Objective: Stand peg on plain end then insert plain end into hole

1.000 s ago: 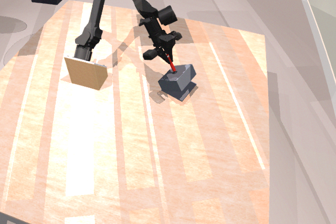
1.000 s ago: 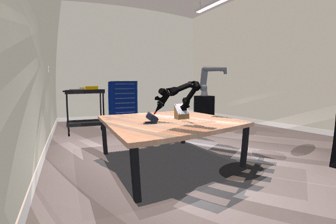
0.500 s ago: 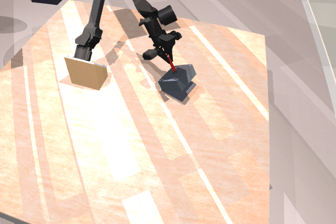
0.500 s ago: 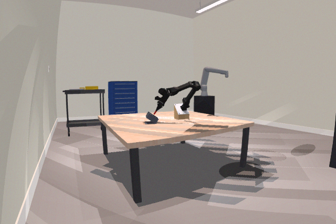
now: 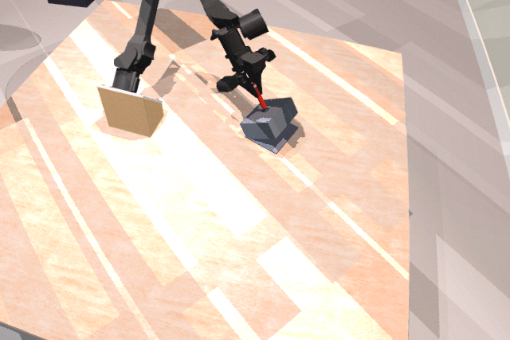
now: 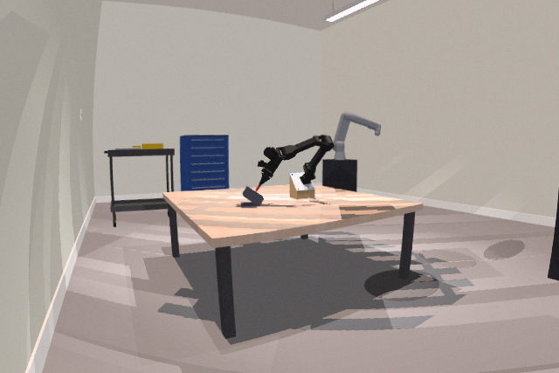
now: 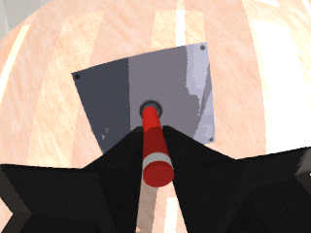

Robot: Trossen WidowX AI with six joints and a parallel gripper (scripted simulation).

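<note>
The grey sloped panel is 6 cm below my gripper tip, 4 cm ahead of it and 2 cm to the right of it. From my gripper tip the other things lie so: red peg (1 cm behind, 1 cm above).
</note>
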